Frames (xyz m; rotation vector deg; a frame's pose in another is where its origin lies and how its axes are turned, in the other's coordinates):
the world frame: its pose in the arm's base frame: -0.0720 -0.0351 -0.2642 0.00 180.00 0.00
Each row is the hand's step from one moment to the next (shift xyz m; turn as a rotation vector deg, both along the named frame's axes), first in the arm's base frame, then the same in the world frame.
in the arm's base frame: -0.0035 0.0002 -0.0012 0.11 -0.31 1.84
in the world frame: 0.0035 0.0002 0.0012 -0.11 -0.31 -1.84
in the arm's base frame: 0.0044 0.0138 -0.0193 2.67 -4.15 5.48
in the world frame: -0.0044 0.0138 0.0193 -2.67 -4.15 -5.48
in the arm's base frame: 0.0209 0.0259 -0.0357 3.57 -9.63 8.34
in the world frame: -0.0209 0.0259 0.0357 -3.57 -9.63 -8.34
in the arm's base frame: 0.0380 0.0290 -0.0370 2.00 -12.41 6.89
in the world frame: -0.0380 0.0290 0.0370 -2.00 -12.41 -6.89
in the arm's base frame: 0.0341 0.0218 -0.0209 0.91 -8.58 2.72
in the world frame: -0.0341 0.0218 0.0209 -0.91 -8.58 -2.72
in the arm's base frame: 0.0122 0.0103 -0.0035 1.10 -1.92 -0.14
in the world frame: -0.0122 0.0103 0.0035 -1.10 -1.92 0.14
